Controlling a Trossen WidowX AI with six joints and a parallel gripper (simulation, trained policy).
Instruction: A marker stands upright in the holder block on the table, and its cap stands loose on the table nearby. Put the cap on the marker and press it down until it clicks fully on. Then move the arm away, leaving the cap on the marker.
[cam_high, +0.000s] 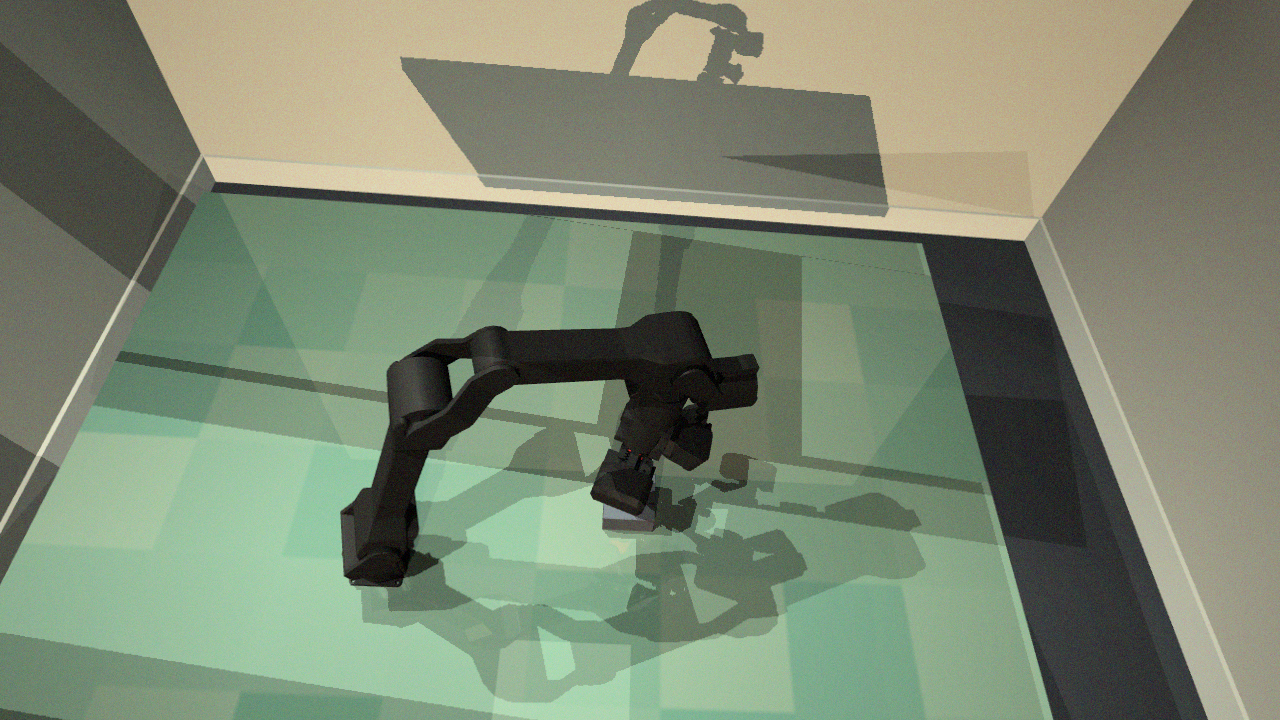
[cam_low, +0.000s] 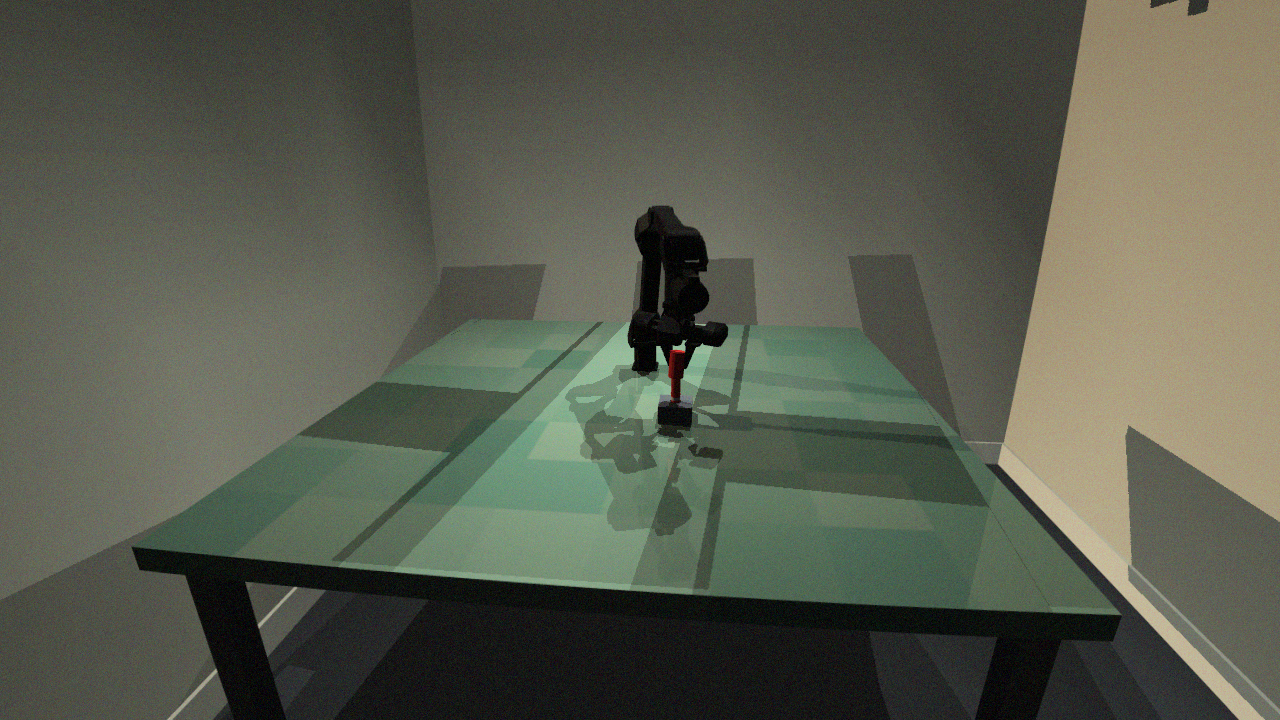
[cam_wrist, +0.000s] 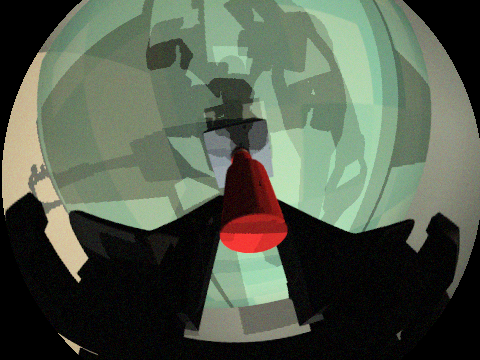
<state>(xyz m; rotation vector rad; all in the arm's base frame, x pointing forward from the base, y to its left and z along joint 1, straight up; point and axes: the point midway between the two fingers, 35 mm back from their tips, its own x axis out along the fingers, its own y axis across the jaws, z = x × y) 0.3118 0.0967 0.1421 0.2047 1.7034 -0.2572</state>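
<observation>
The red marker is 4 cm below my gripper tip and 1 cm ahead of it. From my gripper tip the other things lie so: holder block: 9 cm below, 1 cm ahead; red cap: 1 cm ahead, 1 cm above.
</observation>
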